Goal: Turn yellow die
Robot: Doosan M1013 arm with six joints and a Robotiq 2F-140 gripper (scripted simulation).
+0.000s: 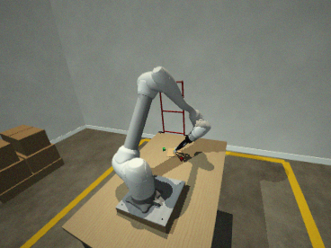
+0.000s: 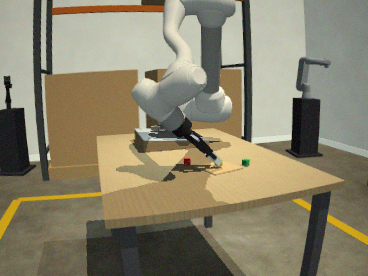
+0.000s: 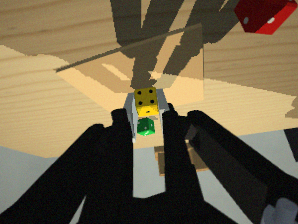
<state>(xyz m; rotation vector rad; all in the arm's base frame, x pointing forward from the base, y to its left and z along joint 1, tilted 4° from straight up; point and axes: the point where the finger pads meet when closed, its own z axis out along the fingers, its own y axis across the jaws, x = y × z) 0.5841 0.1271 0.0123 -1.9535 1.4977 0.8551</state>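
My gripper is now 10 mm past the yellow die, 20 mm to the right of it and 20 mm above it. Also, from my hand: green die: 20 mm behind, 140 mm to the left, 30 mm below; then tan mat: 10 mm behind, 20 mm to the left, 40 mm below; then red die: 70 mm behind, 100 mm to the right, 30 mm below.
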